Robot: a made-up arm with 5 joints. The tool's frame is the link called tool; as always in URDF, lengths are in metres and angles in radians. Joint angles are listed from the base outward.
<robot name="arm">
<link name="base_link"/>
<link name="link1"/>
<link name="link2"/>
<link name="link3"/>
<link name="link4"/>
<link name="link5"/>
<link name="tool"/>
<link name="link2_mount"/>
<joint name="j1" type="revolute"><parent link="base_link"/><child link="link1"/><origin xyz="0 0 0.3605" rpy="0 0 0"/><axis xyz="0 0 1"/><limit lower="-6.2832" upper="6.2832"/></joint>
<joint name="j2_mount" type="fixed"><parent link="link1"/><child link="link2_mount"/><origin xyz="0 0 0" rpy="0 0 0"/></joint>
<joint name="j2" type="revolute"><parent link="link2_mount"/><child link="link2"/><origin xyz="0 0 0" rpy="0 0 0"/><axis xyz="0 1 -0.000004"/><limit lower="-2.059" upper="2.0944"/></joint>
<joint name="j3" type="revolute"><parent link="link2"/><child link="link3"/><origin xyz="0.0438 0 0.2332" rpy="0 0 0"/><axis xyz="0 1 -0.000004"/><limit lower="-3.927" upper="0.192"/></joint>
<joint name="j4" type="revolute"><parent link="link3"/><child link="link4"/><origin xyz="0.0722 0 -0.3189" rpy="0 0 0"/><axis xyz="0 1 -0.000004"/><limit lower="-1.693" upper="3.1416"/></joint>
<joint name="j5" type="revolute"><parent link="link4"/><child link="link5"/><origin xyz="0.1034 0 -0.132" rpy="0 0 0"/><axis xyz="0 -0.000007 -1"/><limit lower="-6.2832" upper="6.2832"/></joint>
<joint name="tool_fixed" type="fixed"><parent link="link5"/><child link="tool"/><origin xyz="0 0 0" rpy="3.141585 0 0"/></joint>
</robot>
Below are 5 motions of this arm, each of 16 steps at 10 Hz.
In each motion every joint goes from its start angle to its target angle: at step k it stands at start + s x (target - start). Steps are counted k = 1, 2, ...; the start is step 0. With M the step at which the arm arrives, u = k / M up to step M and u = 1 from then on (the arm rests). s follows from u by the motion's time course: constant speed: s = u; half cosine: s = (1 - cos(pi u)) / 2; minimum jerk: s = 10 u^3 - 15 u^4 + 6 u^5.
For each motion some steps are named. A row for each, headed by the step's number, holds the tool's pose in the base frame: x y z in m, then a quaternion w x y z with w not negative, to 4 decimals.
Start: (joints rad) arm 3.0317 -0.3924 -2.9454 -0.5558 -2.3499
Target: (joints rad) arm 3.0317 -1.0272 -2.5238 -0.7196 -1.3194
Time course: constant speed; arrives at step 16
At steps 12, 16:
12: 0.4919 -0.0543 0.7968 0.5779 -0.3311 0.3674 -0.6492
16: 0.5304 -0.0585 0.7454 0.6381 -0.3042 0.4401 -0.5537

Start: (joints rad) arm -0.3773 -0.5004 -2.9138 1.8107 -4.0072
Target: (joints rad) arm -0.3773 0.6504 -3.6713 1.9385 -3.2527
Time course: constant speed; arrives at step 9
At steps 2, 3, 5, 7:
2: -0.0033 0.0013 0.9896 0.5816 -0.1175 0.7264 -0.3468
3: 0.0419 -0.0166 0.9866 0.5766 -0.0892 0.7499 -0.3118
5: 0.1304 -0.0517 0.9664 0.5597 -0.0274 0.7914 -0.2445
7: 0.2130 -0.0844 0.9283 0.5338 0.0407 0.8248 -0.1817

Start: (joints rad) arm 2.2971 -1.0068 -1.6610 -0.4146 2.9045
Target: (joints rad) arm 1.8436 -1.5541 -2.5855 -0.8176 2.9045
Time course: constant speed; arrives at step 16
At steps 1, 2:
1: 0.1530 -0.1825 0.9648 0.5267 0.0275 -0.0091 0.8496
2: 0.1783 -0.2252 0.9481 0.5368 0.0827 -0.0285 0.8391

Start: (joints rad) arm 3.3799 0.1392 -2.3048 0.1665 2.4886
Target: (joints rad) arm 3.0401 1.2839 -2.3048 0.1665 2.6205
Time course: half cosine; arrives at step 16
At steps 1, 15, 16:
1: -0.3727 -0.0893 0.9686 0.1734 -0.4926 -0.2339 0.8201
15: -0.7106 0.0700 0.2785 0.1280 -0.8875 -0.1911 0.3993
16: -0.7095 0.0723 0.2707 0.1269 -0.8902 -0.1895 0.3944

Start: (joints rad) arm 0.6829 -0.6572 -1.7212 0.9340 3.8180
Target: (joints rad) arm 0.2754 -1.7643 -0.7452 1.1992 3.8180
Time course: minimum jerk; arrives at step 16
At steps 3, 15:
3: 0.1513 0.1182 0.9322 0.5163 0.0050 0.7525 0.4088
15: 0.0453 0.0129 0.7251 0.5416 0.1576 0.7771 0.2794

